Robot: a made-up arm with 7 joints. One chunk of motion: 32 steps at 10 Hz.
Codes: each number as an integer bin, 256 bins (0 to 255) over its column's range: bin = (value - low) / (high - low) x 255, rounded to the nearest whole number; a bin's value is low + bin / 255 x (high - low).
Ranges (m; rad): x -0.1..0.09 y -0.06..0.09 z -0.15..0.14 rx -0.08..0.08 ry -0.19..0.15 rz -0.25..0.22
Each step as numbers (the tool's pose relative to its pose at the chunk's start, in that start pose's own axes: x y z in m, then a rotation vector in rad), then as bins.
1 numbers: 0.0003 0.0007 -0.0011 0.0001 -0.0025 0.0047
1 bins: 135 103 131 128 141 138
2 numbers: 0.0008 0.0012 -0.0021 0.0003 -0.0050 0.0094
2 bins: 135 104 130 128 139 141
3 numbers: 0.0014 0.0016 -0.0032 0.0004 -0.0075 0.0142
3 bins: 136 105 129 128 137 143
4 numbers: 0.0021 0.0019 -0.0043 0.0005 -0.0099 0.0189
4 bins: 137 105 128 128 135 146
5 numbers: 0.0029 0.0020 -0.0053 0.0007 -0.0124 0.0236
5 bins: 138 105 127 129 133 148
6 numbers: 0.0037 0.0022 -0.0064 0.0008 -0.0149 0.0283
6 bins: 139 106 126 129 131 151
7 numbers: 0.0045 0.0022 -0.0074 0.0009 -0.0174 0.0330
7 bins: 140 106 125 129 129 154
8 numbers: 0.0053 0.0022 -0.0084 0.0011 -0.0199 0.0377
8 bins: 141 106 125 129 128 156
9 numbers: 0.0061 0.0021 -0.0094 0.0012 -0.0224 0.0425
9 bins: 142 106 124 129 126 159
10 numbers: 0.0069 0.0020 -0.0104 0.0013 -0.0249 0.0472
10 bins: 143 105 123 130 124 161
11 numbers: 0.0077 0.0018 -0.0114 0.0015 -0.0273 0.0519
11 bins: 145 105 122 130 122 164
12 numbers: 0.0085 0.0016 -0.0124 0.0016 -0.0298 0.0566
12 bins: 146 105 121 130 120 166
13 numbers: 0.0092 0.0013 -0.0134 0.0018 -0.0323 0.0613
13 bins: 147 104 120 130 118 169
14 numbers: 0.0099 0.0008 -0.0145 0.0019 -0.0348 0.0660
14 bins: 147 103 119 131 116 171
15 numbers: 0.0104 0.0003 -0.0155 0.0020 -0.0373 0.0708
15 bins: 148 103 118 131 115 174
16 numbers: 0.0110 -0.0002 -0.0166 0.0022 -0.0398 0.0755
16 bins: 149 102 117 131 113 177
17 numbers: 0.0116 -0.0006 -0.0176 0.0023 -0.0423 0.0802
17 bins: 150 101 116 131 111 179
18 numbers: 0.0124 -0.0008 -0.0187 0.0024 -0.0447 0.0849
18 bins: 151 101 115 131 109 182
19 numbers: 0.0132 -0.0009 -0.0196 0.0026 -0.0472 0.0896
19 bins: 152 100 115 132 107 184
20 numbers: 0.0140 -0.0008 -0.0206 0.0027 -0.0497 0.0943
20 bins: 153 101 114 132 105 187
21 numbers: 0.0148 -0.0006 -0.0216 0.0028 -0.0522 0.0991
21 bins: 154 101 113 132 103 189
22 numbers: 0.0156 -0.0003 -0.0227 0.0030 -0.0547 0.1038
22 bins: 155 101 112 132 101 192
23 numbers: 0.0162 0.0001 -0.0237 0.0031 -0.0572 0.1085
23 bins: 156 102 111 132 100 195
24 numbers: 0.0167 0.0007 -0.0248 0.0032 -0.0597 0.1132
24 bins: 157 103 110 133 98 197
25 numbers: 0.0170 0.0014 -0.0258 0.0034 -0.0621 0.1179
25 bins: 157 104 109 133 96 200
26 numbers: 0.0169 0.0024 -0.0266 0.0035 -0.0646 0.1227
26 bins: 157 106 109 133 94 202
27 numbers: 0.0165 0.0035 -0.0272 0.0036 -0.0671 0.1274
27 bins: 156 108 108 133 92 205
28 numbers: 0.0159 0.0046 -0.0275 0.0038 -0.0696 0.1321
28 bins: 156 110 108 134 90 207
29 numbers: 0.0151 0.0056 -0.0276 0.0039 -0.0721 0.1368
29 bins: 154 112 108 134 88 210
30 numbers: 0.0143 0.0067 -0.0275 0.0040 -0.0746 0.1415
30 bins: 153 113 108 134 87 212
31 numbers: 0.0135 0.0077 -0.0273 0.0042 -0.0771 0.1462
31 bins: 152 115 108 134 85 215
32 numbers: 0.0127 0.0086 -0.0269 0.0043 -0.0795 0.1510
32 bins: 151 117 108 134 83 218
